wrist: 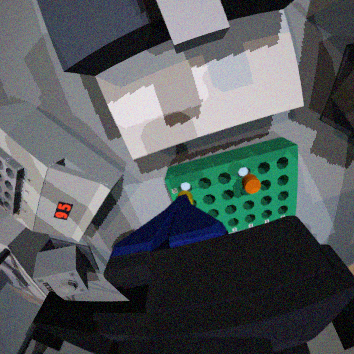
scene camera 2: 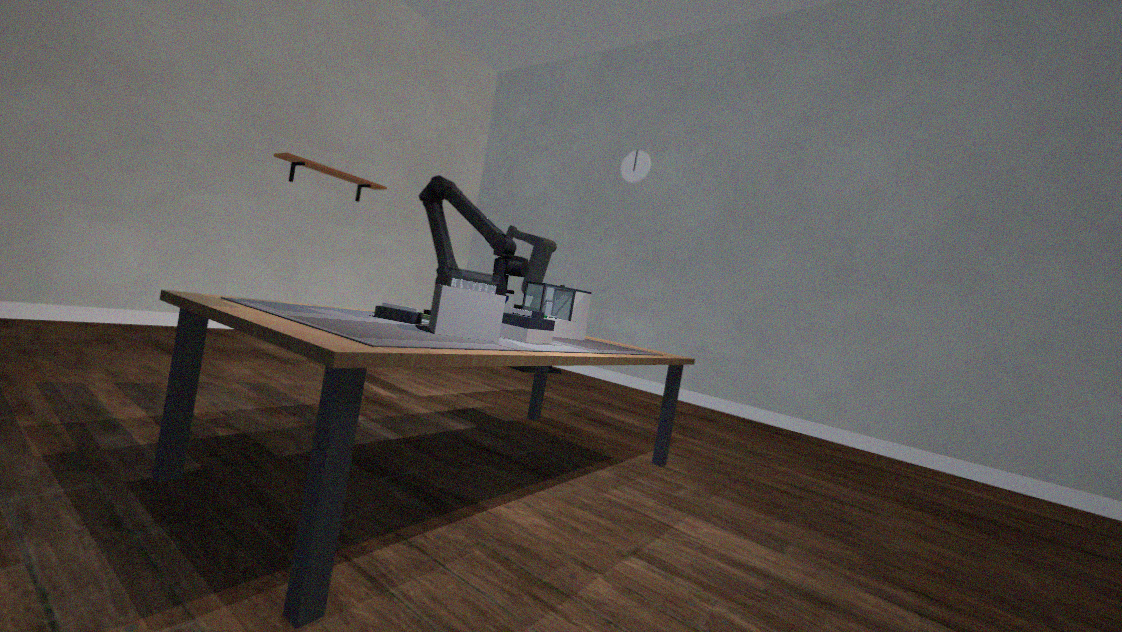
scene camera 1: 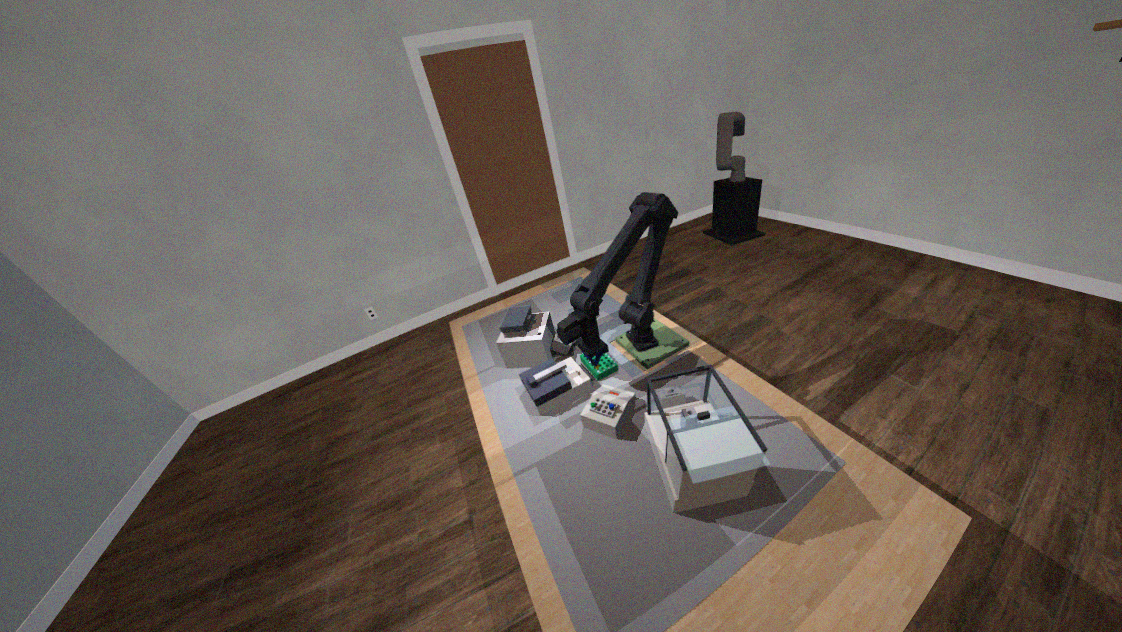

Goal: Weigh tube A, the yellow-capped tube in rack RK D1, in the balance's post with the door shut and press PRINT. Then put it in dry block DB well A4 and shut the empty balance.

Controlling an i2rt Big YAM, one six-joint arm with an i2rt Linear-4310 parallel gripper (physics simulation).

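Where they show: gripper, between the fingertips: (wrist: 184, 200) (scene camera 1: 596, 365); arm's base, origin of its link: (scene camera 1: 641, 339).
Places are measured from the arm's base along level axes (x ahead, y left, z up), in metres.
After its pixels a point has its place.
The green rack RK (wrist: 211, 163) {x 0.233, y 0.064, z 0.006 m} (scene camera 1: 600, 364) stands on the mat next to the arm's base. The yellow-capped tube (wrist: 186, 194) sits in a corner hole of the rack, half hidden behind my blue fingertips. An orange-capped tube (wrist: 251, 184) {x 0.226, y 0.036, z 0.038 m} stands in another hole. My gripper (wrist: 184, 200) {x 0.218, y 0.091, z 0.040 m} (scene camera 1: 590, 354) {x 0.218, y 0.091, z 0.040 m} is shut, with its tips pressed together right at the yellow cap and nothing between them. The dry block (wrist: 67, 207) (scene camera 1: 610, 410) shows a red 95 on its display. The glass-walled balance (scene camera 1: 718, 452) {x 0.121, y 0.579, z 0.192 m} (scene camera 2: 561, 302) {x 0.170, y 0.445, z 0.130 m} stands further along the mat.
A white box (wrist: 211, 102) (scene camera 1: 524, 330) {x 0.416, y -0.088, z 0.151 m} with a dark top stands behind the rack. A dark flat device (scene camera 1: 549, 381) {x 0.385, y 0.116, z 0.063 m} lies beside the rack. The arm's base sits on a green pad (scene camera 1: 663, 345) {x -0.055, y 0.068, z 0.000 m}. All stand on a grey mat (scene camera 1: 628, 534) {x 0.322, y 0.587, z -0.017 m} on a wooden table.
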